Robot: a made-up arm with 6 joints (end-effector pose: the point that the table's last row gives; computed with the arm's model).
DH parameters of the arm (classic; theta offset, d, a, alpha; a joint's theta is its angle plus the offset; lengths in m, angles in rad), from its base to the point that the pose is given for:
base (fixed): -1.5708 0.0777 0 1.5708
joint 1: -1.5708 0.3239 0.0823 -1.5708
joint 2: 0 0.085 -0.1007 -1.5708
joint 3: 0 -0.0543 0.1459 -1.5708
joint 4: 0 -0.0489 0.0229 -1.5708
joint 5: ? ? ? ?
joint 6: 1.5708 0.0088 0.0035 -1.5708
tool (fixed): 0 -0.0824 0 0
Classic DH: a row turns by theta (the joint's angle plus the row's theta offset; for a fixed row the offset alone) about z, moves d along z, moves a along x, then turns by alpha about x.
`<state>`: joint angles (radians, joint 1 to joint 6).
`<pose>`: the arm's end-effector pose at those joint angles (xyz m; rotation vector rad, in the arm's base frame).
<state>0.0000 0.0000 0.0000 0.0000 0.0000 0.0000</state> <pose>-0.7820 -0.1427 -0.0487 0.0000 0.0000 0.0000</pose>
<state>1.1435 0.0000 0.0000 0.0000 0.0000 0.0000</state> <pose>-0.7820 -0.1742 0.1552 -1.1435 0.0000 0.0000</pose>
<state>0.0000 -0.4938 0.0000 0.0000 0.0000 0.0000</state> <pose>-0.7482 -0.1427 0.1737 0.0000 0.4938 0.0000</pose>
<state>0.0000 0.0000 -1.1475 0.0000 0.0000 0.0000</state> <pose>-0.7820 -0.2407 0.0892 -1.1475 0.0000 0.0000</pose>
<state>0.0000 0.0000 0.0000 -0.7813 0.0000 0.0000</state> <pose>-0.6657 -0.1427 -0.3334 0.0000 -0.7813 0.0000</pose>
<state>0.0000 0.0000 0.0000 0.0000 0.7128 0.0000</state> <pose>-0.7820 -0.1249 -0.0488 -0.7128 0.0000 0.0000</pose>
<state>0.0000 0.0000 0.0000 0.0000 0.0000 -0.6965</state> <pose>-0.8357 -0.1427 -0.0318 0.0000 0.6965 0.0000</pose>
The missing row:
joint 5: 0 0.4073 -0.1064 -1.5708
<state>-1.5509 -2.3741 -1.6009 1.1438 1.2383 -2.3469</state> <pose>-0.1765 -0.0685 0.2873 -2.5033 -0.3970 -0.7180</pose>
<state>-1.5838 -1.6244 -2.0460 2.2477 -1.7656 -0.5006</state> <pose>-0.2658 0.2779 0.2314 -0.0495 1.4578 -0.7169</pose>
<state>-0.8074 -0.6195 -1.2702 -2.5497 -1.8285 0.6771</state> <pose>-0.0549 -0.1665 -0.3236 2.1912 -0.9603 2.0202</pose>
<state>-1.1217 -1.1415 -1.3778 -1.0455 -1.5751 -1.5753</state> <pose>-0.3120 -0.4995 -0.4464 0.2819 1.2191 2.4239</pose>
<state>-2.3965 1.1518 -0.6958 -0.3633 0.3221 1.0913</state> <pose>-0.4377 0.4905 0.2373 0.0569 -0.7834 -1.8794</pose>
